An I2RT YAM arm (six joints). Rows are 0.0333 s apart.
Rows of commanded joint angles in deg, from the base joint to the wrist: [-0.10, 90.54, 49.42, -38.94, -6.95, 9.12]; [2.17, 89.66, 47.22, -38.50, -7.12, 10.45]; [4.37, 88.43, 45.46, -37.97, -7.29, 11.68]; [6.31, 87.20, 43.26, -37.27, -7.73, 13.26]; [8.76, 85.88, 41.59, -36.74, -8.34, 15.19]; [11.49, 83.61, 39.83, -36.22, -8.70, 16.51]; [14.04, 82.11, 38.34, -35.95, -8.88, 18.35]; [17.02, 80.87, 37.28, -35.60, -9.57, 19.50]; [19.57, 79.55, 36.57, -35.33, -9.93, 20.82]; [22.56, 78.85, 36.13, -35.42, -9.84, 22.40]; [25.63, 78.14, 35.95, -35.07, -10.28, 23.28]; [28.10, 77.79, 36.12, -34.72, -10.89, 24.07]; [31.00, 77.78, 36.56, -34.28, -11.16, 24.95]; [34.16, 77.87, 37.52, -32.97, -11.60, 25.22]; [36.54, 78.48, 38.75, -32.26, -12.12, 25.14]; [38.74, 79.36, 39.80, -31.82, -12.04, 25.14]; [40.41, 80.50, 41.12, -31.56, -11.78, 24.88]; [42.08, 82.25, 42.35, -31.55, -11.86, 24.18]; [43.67, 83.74, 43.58, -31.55, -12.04, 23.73]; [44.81, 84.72, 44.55, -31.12, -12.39, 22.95]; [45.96, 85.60, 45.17, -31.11, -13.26, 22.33]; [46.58, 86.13, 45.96, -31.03, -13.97, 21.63]
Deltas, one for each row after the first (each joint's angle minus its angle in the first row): [2.27, -0.88, -2.20, 0.44, -0.17, 1.33]; [4.47, -2.11, -3.96, 0.97, -0.34, 2.56]; [6.41, -3.34, -6.16, 1.67, -0.78, 4.14]; [8.86, -4.66, -7.83, 2.20, -1.39, 6.07]; [11.59, -6.93, -9.59, 2.72, -1.75, 7.39]; [14.14, -8.43, -11.08, 2.99, -1.93, 9.23]; [17.12, -9.67, -12.14, 3.34, -2.62, 10.38]; [19.67, -10.99, -12.85, 3.61, -2.98, 11.70]; [22.66, -11.69, -13.29, 3.52, -2.89, 13.28]; [25.73, -12.40, -13.47, 3.87, -3.33, 14.16]; [28.20, -12.75, -13.30, 4.22, -3.94, 14.95]; [31.10, -12.76, -12.86, 4.66, -4.21, 15.83]; [34.26, -12.67, -11.90, 5.97, -4.65, 16.10]; [36.64, -12.06, -10.67, 6.68, -5.17, 16.02]; [38.84, -11.18, -9.62, 7.12, -5.09, 16.02]; [40.51, -10.04, -8.30, 7.38, -4.83, 15.76]; [42.18, -8.29, -7.07, 7.39, -4.91, 15.06]; [43.77, -6.80, -5.84, 7.39, -5.09, 14.61]; [44.91, -5.82, -4.87, 7.82, -5.44, 13.83]; [46.06, -4.94, -4.25, 7.83, -6.31, 13.21]; [46.68, -4.41, -3.46, 7.91, -7.02, 12.51]
